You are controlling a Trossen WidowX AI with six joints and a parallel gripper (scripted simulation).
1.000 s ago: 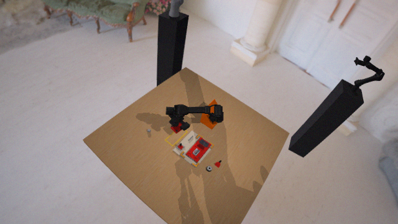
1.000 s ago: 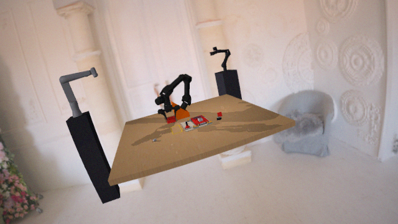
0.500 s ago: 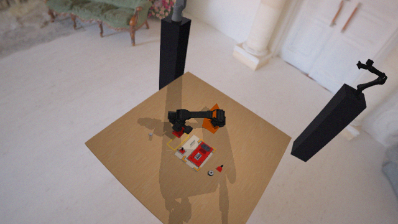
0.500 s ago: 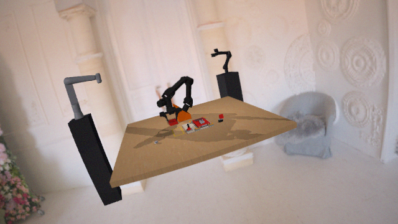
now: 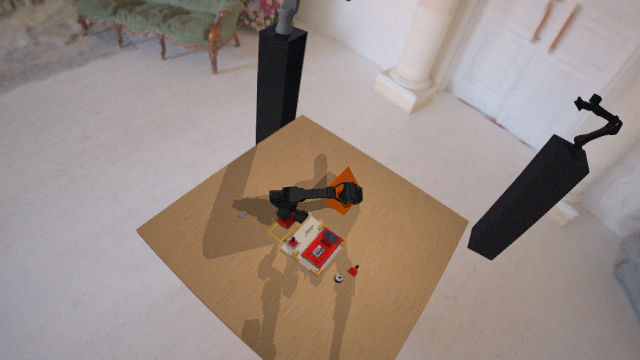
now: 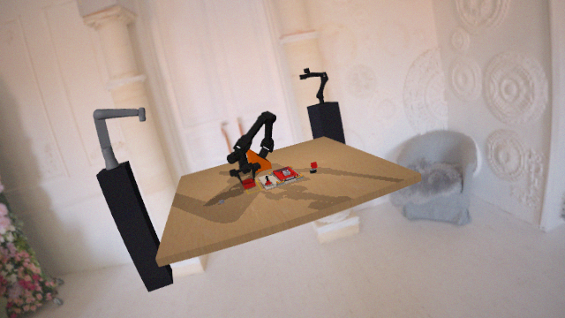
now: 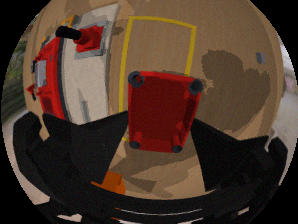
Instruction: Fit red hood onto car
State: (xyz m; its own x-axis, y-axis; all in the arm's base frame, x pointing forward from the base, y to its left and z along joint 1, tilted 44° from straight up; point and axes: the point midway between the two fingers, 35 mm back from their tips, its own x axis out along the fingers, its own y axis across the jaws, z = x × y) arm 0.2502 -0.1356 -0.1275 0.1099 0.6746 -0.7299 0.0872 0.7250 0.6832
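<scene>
My gripper tip is 1 cm above the red hood. The rest, counted from my gripper tip: jig: 6 cm ahead, 20 cm to the left, 1 cm below; then grey wheel: 14 cm ahead, 37 cm to the left, 1 cm below.
</scene>
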